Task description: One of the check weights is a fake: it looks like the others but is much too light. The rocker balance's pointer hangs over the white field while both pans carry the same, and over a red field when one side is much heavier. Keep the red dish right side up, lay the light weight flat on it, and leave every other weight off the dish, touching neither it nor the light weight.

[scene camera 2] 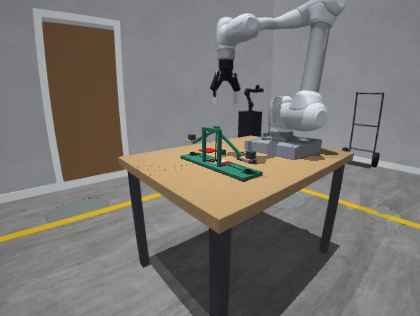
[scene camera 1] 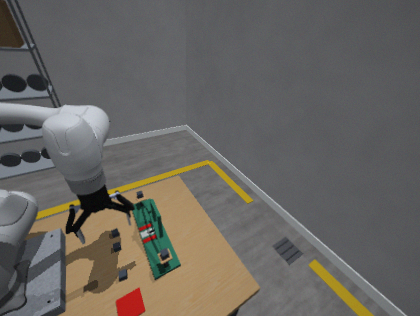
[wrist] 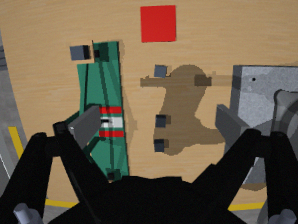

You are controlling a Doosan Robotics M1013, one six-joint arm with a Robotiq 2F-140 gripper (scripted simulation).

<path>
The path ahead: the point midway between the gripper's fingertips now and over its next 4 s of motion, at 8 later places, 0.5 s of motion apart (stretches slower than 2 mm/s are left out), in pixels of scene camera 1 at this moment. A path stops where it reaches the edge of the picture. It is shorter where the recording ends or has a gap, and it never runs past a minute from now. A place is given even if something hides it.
My gripper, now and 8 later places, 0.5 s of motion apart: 107,231; 115,252; 119,266; 119,267; 120,268; 121,270; 121,272; 122,272; 123,275
</path>
